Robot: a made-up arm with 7 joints. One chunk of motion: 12 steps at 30 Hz.
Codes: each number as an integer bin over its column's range. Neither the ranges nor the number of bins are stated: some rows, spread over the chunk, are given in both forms.
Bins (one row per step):
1: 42 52 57 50 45 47 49
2: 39 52 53 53 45 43 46
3: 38 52 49 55 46 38 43
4: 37 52 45 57 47 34 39
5: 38 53 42 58 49 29 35
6: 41 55 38 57 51 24 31
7: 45 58 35 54 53 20 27
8: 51 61 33 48 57 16 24
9: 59 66 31 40 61 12 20
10: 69 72 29 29 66 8 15
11: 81 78 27 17 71 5 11
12: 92 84 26 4 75 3 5
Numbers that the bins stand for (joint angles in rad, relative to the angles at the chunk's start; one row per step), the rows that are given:
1: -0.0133 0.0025 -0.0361 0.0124 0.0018 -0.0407 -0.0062
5: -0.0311 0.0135 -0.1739 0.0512 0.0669 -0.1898 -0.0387
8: 0.0267 0.1016 -0.2567 0.0027 0.1970 -0.2975 -0.0642
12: 0.2089 0.3548 -0.3210 -0.2106 0.4897 -0.4052 -0.1084
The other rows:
2: -0.0267 0.0025 -0.0728 0.0270 0.0018 -0.0738 -0.0131
3: -0.0311 0.0025 -0.1096 0.0367 0.0181 -0.1153 -0.0201
4: -0.0356 0.0025 -0.1464 0.0464 0.0343 -0.1484 -0.0294
6: -0.0178 0.0356 -0.2107 0.0464 0.0994 -0.2312 -0.0480
7: 0.0000 0.0686 -0.2383 0.0318 0.1319 -0.2643 -0.0573
9: 0.0622 0.1567 -0.2751 -0.0361 0.2620 -0.3306 -0.0735
10: 0.1067 0.2227 -0.2934 -0.0894 0.3433 -0.3637 -0.0852
11: 0.1600 0.2888 -0.3118 -0.1476 0.4246 -0.3886 -0.0944

